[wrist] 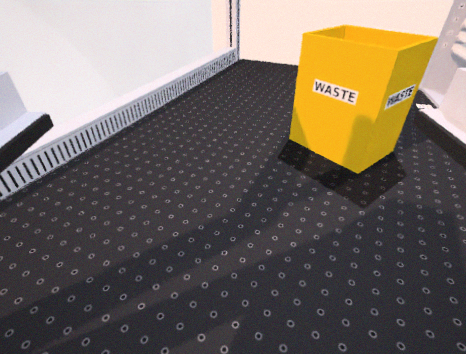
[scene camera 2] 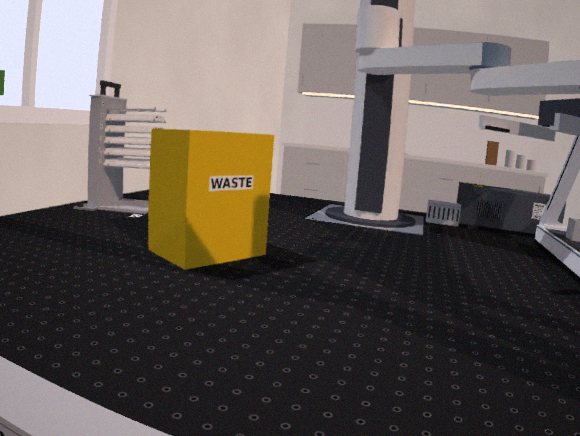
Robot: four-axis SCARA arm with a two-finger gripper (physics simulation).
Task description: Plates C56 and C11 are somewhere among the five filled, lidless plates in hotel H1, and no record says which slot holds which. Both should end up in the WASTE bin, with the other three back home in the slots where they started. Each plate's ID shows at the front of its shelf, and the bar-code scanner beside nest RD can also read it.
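Frame: origin at the arm's base, x down, y right, z back, level; millimetres.
Seen in the pictures: gripper, fingertip midpoint: (wrist: 232, 98) (scene camera 2: 514, 121); arm's base, link origin: (scene camera 2: 369, 221).
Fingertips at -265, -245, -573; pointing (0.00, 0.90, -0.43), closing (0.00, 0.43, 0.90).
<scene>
Offsets run from my fingertips to a thing's middle, as dx, dy, dz. "pt": to the spot under its first point.
The yellow WASTE bin {+152, +445, +24} (scene camera 2: 225, 215) (wrist: 340, 115) stands upright on the dark perforated deck; its open top shows in the wrist view. A grey hotel tower {+94, +834, +252} (scene camera 2: 100, 150) (wrist: 445, 65) with a black handle stands behind it; its label is too small to read. Several pale plates or shelves {+81, +804, +270} (scene camera 2: 130, 141) are stacked in it, partly hidden by the bin, and no plate IDs are readable. My gripper (wrist: 232, 98) is open, with its fingers at the left and right edges of the wrist view and no plate between them. The bin is ahead, right of centre. Nest RD and the scanner cannot be made out.
The arm's column (scene camera 2: 377, 150) stands behind and right of the bin, with its links (scene camera 2: 425, 59) reaching right. A dark vented box {pt +181, -116, +607} (scene camera 2: 500, 207) and a pale slotted block {pt +221, +43, +618} (scene camera 2: 443, 213) stand at the back right. A slotted rail {pt +213, +343, -431} (wrist: 125, 107) borders the deck's left side.
</scene>
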